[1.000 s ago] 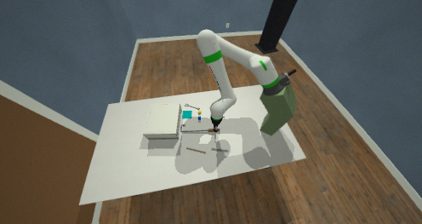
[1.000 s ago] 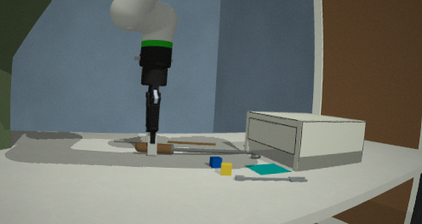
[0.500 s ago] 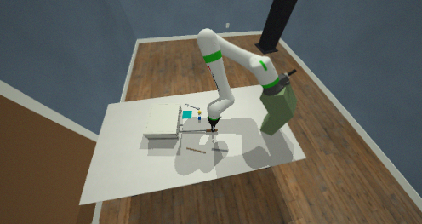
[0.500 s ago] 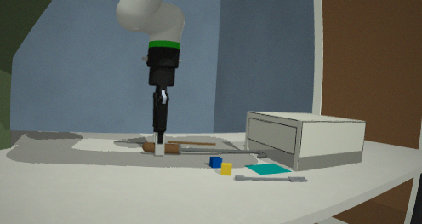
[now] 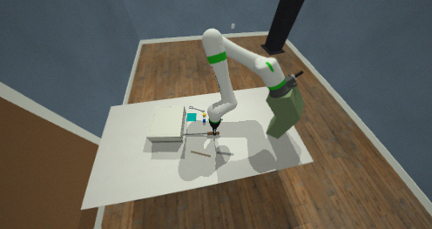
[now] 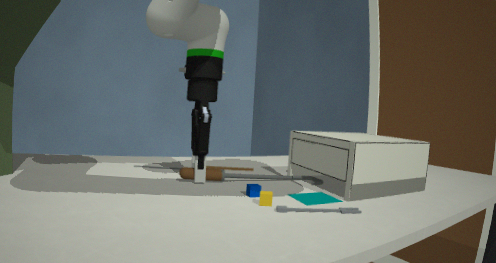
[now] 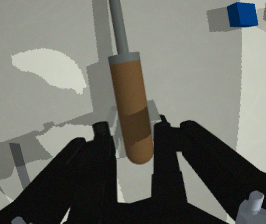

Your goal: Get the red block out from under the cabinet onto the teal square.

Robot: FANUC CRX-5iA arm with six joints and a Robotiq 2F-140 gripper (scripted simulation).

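My gripper is now 160 mm to the left of the blue block, 50 mm short of it and 30 mm above it. Also, from my hand: thin wooden stick 170 mm ahead, 130 mm to the left, 30 mm below; hooked tool 130 mm ahead, 80 mm to the right, 20 mm below; grey rod 200 mm to the left, 40 mm below, 30 mm behind.
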